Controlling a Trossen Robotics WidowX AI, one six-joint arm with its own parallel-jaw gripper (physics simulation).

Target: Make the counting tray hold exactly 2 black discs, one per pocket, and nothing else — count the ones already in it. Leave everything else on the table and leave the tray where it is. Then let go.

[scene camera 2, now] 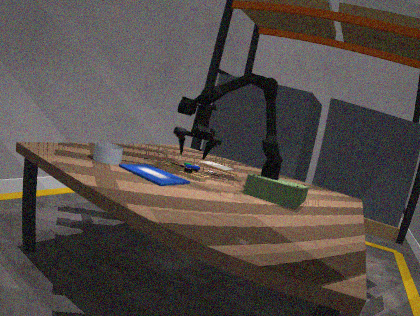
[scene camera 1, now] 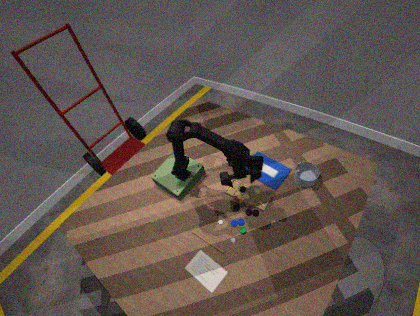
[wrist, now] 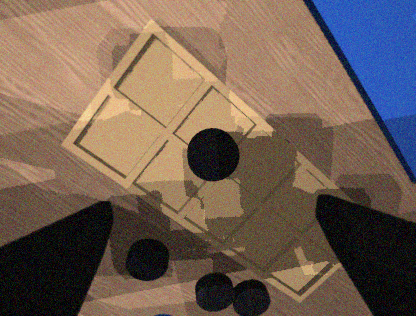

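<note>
The tan counting tray [scene camera 1: 233,190] [wrist: 151,29] lies flat, partly in shadow. One black disc [scene camera 1: 242,189] [wrist: 213,154] is at the tray, over the pocket in the second row from its upper-left end, on the blue mat's side; its lower edge overlaps the dividers in the wrist view. I cannot tell whether it sits flat. The other visible pockets show no disc. My gripper [scene camera 2: 193,155] [wrist: 216,207] is wide open and empty, raised above the tray. Three loose black discs, one [scene camera 1: 235,206] [wrist: 147,259] apart and two [scene camera 1: 249,212] [wrist: 214,291] [scene camera 1: 256,213] [wrist: 251,297] side by side, lie beside the tray.
Two blue discs [scene camera 1: 234,223] [scene camera 1: 241,222], a green disc [scene camera 1: 243,230], two small white pieces [scene camera 1: 220,222] [scene camera 1: 233,240], a thin stick [scene camera 1: 207,241] and a paper sheet [scene camera 1: 206,271] lie beyond. A blue mat [scene camera 1: 280,175] [scene camera 2: 135,170] [wrist: 380,60] and a grey bowl [scene camera 1: 300,183] [scene camera 2: 107,153] are opposite.
</note>
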